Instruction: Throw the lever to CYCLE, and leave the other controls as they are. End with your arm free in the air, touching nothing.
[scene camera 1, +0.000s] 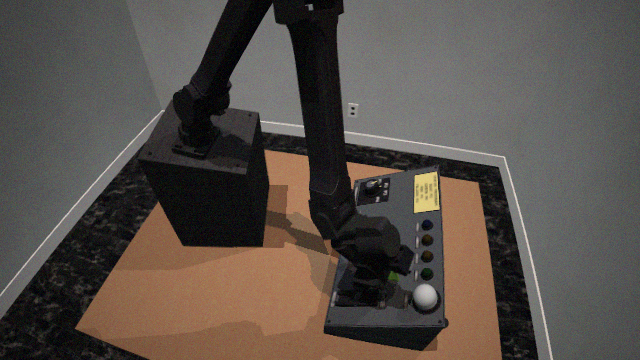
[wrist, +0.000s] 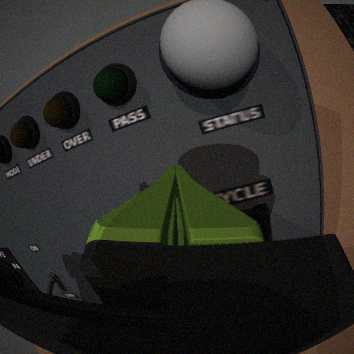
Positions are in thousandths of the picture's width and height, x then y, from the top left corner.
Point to my gripper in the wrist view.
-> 496, 493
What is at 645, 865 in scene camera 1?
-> A grey control panel.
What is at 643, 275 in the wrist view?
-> A grey control panel.
